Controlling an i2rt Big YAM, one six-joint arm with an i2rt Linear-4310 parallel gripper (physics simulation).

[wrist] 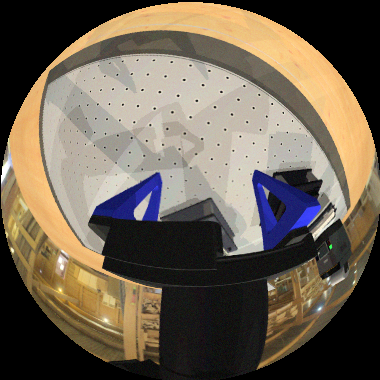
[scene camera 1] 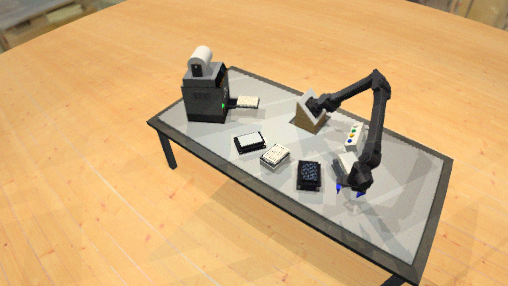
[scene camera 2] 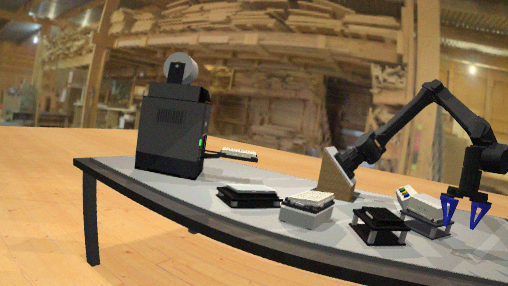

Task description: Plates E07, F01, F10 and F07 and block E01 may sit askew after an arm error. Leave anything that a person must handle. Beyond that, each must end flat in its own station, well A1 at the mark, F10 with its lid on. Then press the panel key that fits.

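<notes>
My gripper (scene camera 1: 349, 193) (scene camera 2: 459, 226) (wrist: 207, 174) is open and empty, in front of a thick white piece (scene camera 1: 349, 164) (scene camera 2: 425, 206) that looks tilted on a raised grey stand (scene camera 2: 429, 229) (wrist: 224, 231). A dark plate (scene camera 1: 310, 171) (scene camera 2: 382, 216) is on a black stand with posts. A white plate (scene camera 1: 276, 154) (scene camera 2: 312, 198) looks slightly tilted on a pale block station (scene camera 2: 305, 217). A white-topped plate (scene camera 1: 251, 139) (scene camera 2: 250, 188) is on a low black station. Another white plate (scene camera 1: 248, 101) (scene camera 2: 239, 152) rests on the machine's extended tray. Labels and wells are too small to read.
The dark machine (scene camera 1: 205, 100) (scene camera 2: 172, 130) (wrist: 334, 252) has a white roll on top and a green light. The white key panel (scene camera 1: 354, 136) (scene camera 2: 406, 196) stands behind the tilted piece, with green, yellow and blue keys. The arm's wedge base (scene camera 1: 309, 118) (scene camera 2: 335, 177) stands toward the back.
</notes>
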